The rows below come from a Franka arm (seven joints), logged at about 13 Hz.
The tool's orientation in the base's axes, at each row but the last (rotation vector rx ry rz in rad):
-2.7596, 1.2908, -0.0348
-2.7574, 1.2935, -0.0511
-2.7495, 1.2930, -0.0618
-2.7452, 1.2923, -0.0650
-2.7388, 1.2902, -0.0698
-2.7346, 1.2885, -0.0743
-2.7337, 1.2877, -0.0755
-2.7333, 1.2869, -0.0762
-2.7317, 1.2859, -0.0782
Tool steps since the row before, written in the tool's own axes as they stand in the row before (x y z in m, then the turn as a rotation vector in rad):
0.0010, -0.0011, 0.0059, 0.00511, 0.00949, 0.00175
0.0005, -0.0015, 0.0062, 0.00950, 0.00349, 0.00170
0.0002, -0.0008, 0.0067, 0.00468, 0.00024, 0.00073
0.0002, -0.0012, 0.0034, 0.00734, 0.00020, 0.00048
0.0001, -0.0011, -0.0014, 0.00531, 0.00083, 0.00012
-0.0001, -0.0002, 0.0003, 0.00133, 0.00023, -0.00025
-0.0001, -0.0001, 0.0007, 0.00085, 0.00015, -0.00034
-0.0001, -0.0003, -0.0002, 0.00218, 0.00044, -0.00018
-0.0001, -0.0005, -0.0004, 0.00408, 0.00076, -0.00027
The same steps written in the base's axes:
0.0018, 0.0004, -0.0058, -0.00387, -0.00983, -0.00275
0.0019, 0.0010, -0.0060, 0.00353, -0.00940, -0.00214
0.0013, 0.0009, -0.0066, 0.00286, -0.00370, -0.00078
0.0013, 0.0009, -0.0032, 0.00457, -0.00574, -0.00055
0.0008, 0.0005, 0.0015, 0.00276, -0.00461, -0.00026
0.0001, 0.0002, -0.0003, 0.00065, -0.00119, 0.00021
0.0001, 0.0002, -0.0007, 0.00039, -0.00078, 0.00031
0.0001, 0.0002, 0.0002, 0.00104, -0.00197, 0.00011
0.0003, 0.0004, 0.0005, 0.00199, -0.00365, 0.00015

